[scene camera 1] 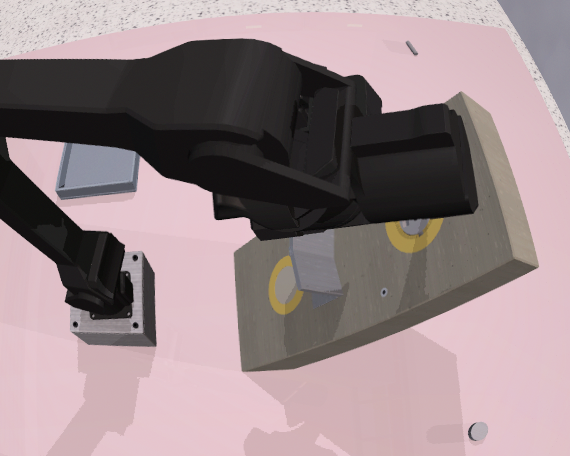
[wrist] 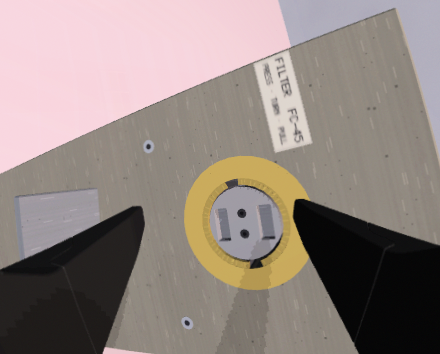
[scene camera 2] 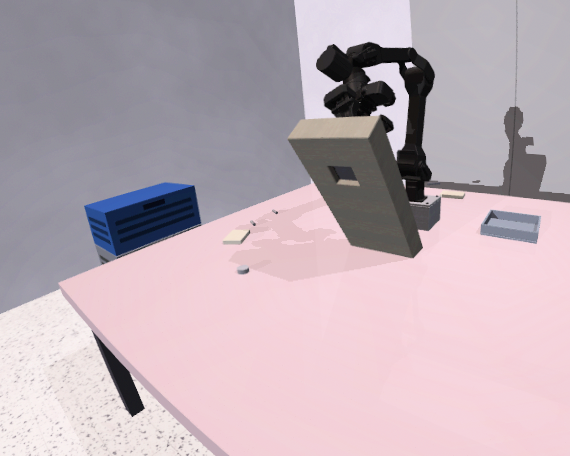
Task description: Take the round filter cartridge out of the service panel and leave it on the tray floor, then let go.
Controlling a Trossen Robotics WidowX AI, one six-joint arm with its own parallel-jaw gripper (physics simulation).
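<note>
The round grey filter cartridge (wrist: 251,223) (scene camera 1: 414,227) sits in the service panel (wrist: 350,175) (scene camera 1: 360,305) (scene camera 2: 370,215), inside a yellow ring (wrist: 197,220). Two raised ribs and two dark holes show on its face. My gripper (wrist: 219,211) is open and empty over the panel. In the wrist view the right fingertip overlaps the ring's right edge; the left fingertip is farther off, left of the ring, so the cartridge is right of the middle between them. The arm hides the fingertips in scene camera 1. The blue-grey tray (scene camera 1: 97,191) (scene camera 2: 510,231) stands empty on the table.
The panel leans on the pink table (scene camera 2: 325,350). A grey plate (scene camera 1: 316,260) (wrist: 60,220) stands out from its face, near a second yellow ring (scene camera 1: 275,302). A small grey disc (scene camera 1: 478,431) (scene camera 2: 243,270) and a beige block (scene camera 2: 236,236) lie on the table.
</note>
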